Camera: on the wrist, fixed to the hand. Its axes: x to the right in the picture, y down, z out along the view.
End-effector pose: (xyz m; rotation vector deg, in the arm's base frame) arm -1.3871 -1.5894 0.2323 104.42 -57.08 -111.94
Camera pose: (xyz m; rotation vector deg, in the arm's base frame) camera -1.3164 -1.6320 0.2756 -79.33 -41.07 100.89
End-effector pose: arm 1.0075 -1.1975 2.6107 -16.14 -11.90 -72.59
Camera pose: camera 1.0425 -1.1969 2.5243 -33.95 -38.52 -164.78
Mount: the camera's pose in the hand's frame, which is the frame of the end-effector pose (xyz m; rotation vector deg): -0.0170 0.0418 -0.0816 -13.98 -20.87 -94.21
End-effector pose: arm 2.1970 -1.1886 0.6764 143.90 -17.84 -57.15
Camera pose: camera 2.2393 -1.1954 0.7592 -104.48 -102.86 95.61
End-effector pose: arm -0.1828 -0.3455 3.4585 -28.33 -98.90 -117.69
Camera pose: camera -0.1471 -0.4307 3.4710 -26.41 67.45 92.52
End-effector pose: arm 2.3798 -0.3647 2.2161 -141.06 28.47 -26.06
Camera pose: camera 2.3202 -0.4276 2.2506 144.29 103.56 27.81
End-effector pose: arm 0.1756 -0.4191 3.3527 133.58 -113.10 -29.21
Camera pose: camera 0.1561 -0.4249 3.4437 -155.19 -23.48 52.46
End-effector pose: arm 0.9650 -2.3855 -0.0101 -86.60 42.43 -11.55
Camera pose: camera 0.8935 -2.4397 -0.0354 -113.32 -54.34 -58.81
